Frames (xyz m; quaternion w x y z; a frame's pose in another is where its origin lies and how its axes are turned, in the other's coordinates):
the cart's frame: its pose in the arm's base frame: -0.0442 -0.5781 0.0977 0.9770 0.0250 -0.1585 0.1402
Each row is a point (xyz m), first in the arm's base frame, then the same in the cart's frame.
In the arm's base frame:
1: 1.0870 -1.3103 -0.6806
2: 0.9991 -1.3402 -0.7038
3: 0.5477 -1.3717 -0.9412
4: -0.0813 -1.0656 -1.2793
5: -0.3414 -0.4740 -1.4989
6: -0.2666 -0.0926 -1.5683
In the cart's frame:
1: 0.5886 -1.0248 -1.0123
2: 0.4932 -1.0288 -1.0049
3: -0.0013 -0.9328 -1.0905
4: -0.5996 -0.4633 -1.2494
5: -0.7486 0.1766 -1.4341
6: -0.6010 0.5212 -1.5582

